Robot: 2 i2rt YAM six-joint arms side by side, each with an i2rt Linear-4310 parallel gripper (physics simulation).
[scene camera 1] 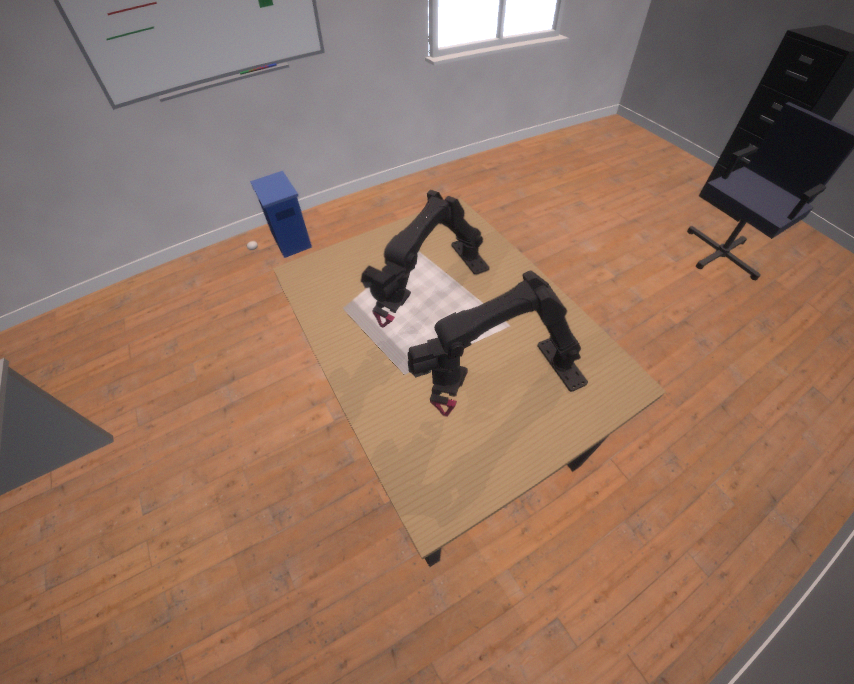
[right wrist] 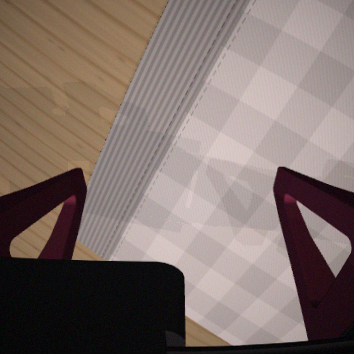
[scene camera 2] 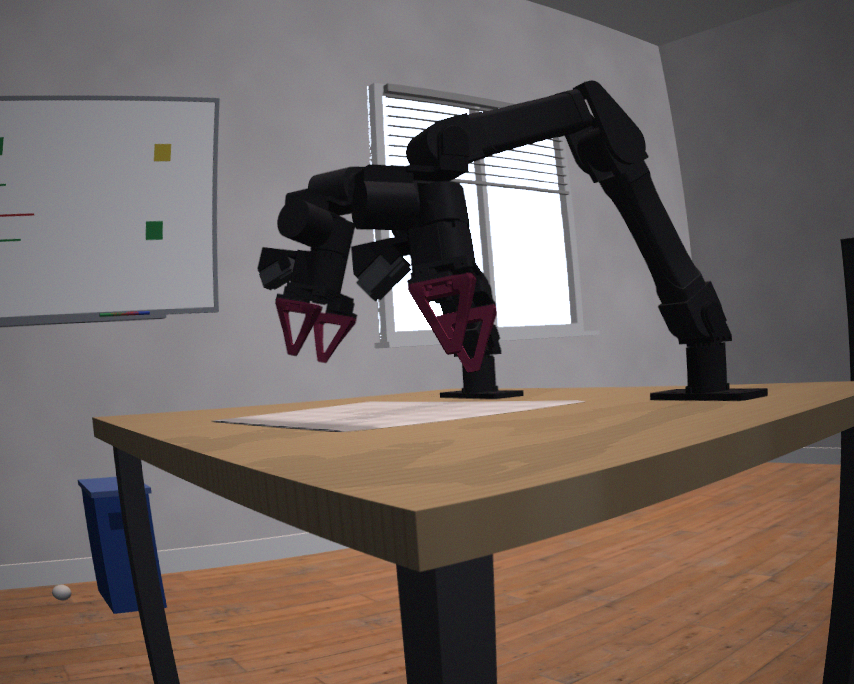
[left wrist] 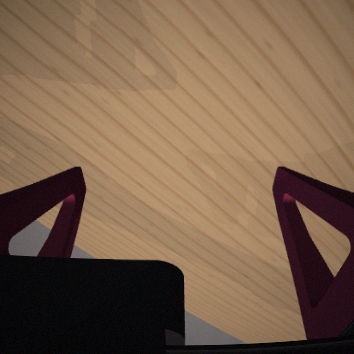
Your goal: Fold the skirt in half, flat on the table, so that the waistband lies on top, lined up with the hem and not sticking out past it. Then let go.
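Note:
The pale grey-and-white checked skirt (scene camera 1: 434, 288) (scene camera 2: 399, 413) (right wrist: 270, 100) lies flat and spread out on the table. Its ribbed grey waistband (scene camera 1: 377, 343) (right wrist: 145, 110) runs along the lower-left edge in scene camera 1. The hem is partly hidden behind the arms there. My right gripper (scene camera 1: 383, 325) (scene camera 2: 307, 357) (right wrist: 179, 177) is open and empty, above the waistband side of the skirt. My left gripper (scene camera 1: 444, 413) (scene camera 2: 463, 361) (left wrist: 178, 177) is open and empty, above bare wood beyond the waistband's lower end in scene camera 1. The skirt does not show in the left wrist view.
The wooden table (scene camera 1: 498, 456) (scene camera 2: 570, 456) carries both arm bases at its upper-right side in scene camera 1. The two forearms reach over the table close together. A blue bin (scene camera 1: 288, 220) (scene camera 2: 117, 548) and a small white ball (scene camera 1: 252, 245) (scene camera 2: 62, 592) are on the floor.

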